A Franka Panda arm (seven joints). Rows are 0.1 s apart.
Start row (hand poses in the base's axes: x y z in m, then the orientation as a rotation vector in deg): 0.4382 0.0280 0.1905 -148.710 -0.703 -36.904
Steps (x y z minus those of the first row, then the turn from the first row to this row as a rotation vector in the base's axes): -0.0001 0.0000 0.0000 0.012 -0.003 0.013; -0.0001 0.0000 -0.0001 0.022 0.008 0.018; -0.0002 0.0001 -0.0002 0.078 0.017 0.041; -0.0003 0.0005 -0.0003 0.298 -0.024 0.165; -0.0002 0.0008 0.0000 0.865 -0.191 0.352; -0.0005 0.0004 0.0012 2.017 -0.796 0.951; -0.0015 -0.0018 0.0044 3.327 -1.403 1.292; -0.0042 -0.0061 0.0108 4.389 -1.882 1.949; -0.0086 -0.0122 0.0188 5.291 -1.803 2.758; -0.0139 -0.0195 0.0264 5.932 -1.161 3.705; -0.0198 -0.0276 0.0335 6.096 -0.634 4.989
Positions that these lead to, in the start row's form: 0.4381 0.0280 0.1905 -148.695 -0.717 -36.901; 0.4381 0.0280 0.1904 -148.688 -0.717 -36.884; 0.4380 0.0281 0.1903 -148.634 -0.725 -36.855; 0.4379 0.0285 0.1902 -148.389 -0.828 -36.830; 0.4380 0.0288 0.1905 -147.760 -0.938 -36.893; 0.4377 0.0284 0.1917 -146.360 -1.526 -37.278; 0.4367 0.0262 0.1949 -144.849 -1.727 -37.725; 0.4340 0.0219 0.2013 -143.562 -2.367 -37.927; 0.4296 0.0158 0.2093 -142.584 -3.072 -37.392; 0.4243 0.0085 0.2169 -142.007 -3.855 -36.144; 0.4184 0.0004 0.2240 -141.770 -5.247 -35.000
